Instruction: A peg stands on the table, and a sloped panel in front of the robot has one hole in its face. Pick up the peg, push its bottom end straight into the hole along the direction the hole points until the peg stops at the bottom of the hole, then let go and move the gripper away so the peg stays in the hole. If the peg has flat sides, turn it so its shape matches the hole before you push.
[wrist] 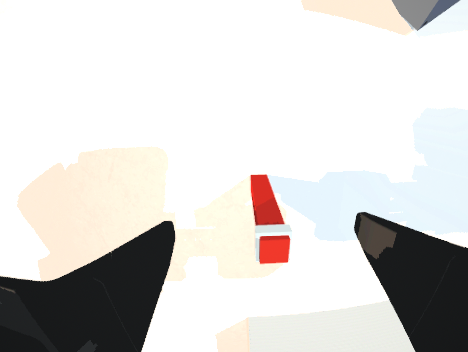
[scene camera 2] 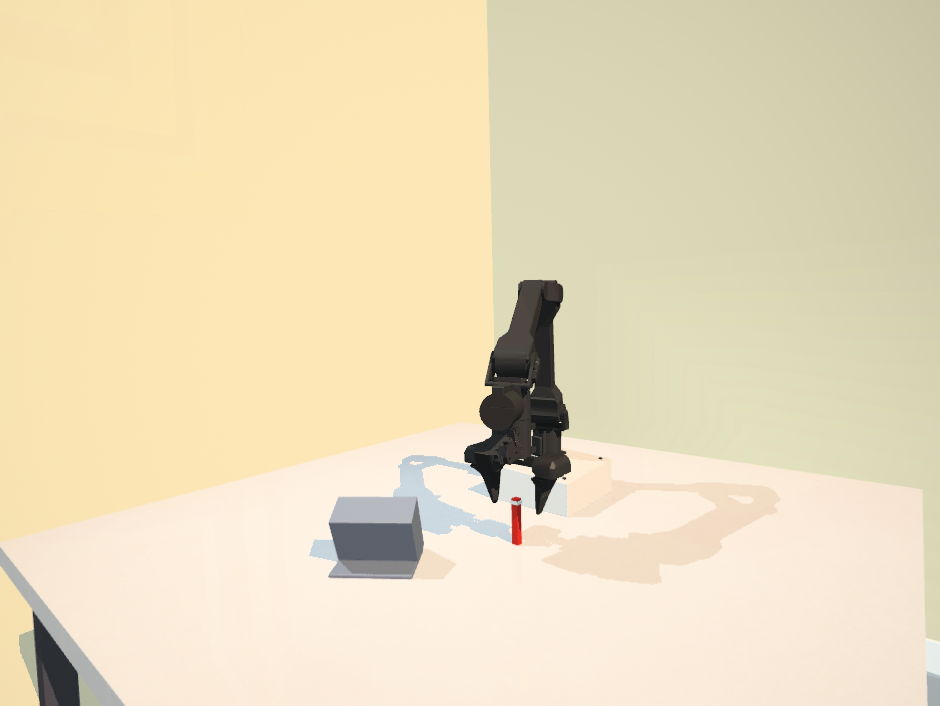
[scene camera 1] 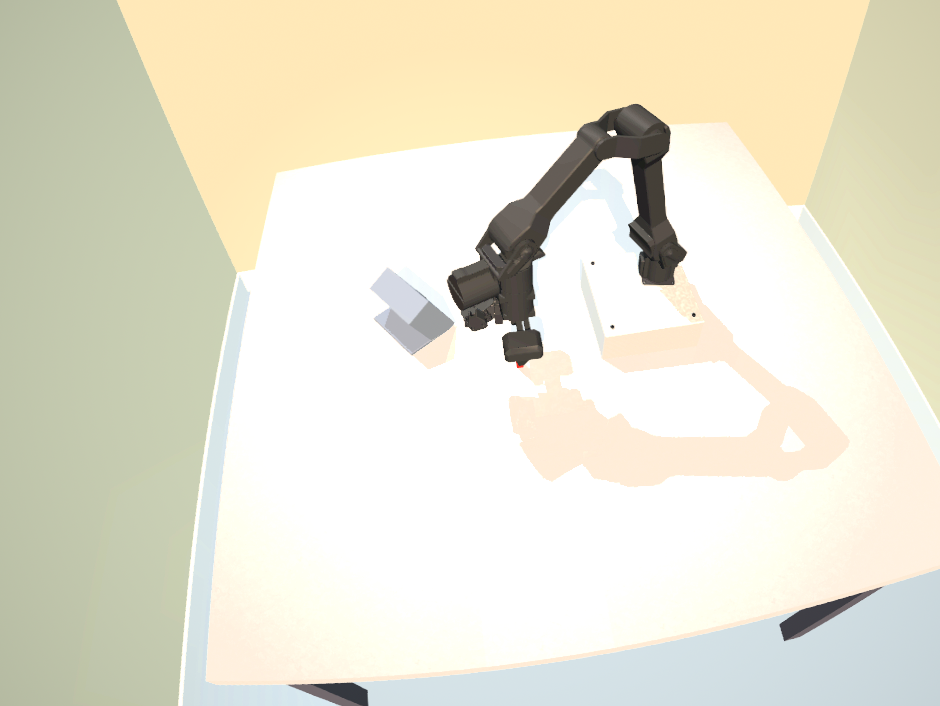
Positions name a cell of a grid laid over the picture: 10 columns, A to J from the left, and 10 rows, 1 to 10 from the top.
Labels:
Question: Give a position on a red square peg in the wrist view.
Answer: F7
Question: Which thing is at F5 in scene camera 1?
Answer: The gripper.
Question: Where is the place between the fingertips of the gripper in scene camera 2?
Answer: F8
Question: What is the gripper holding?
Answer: Nothing.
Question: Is the gripper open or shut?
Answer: Open.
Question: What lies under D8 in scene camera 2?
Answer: A grey sloped panel.

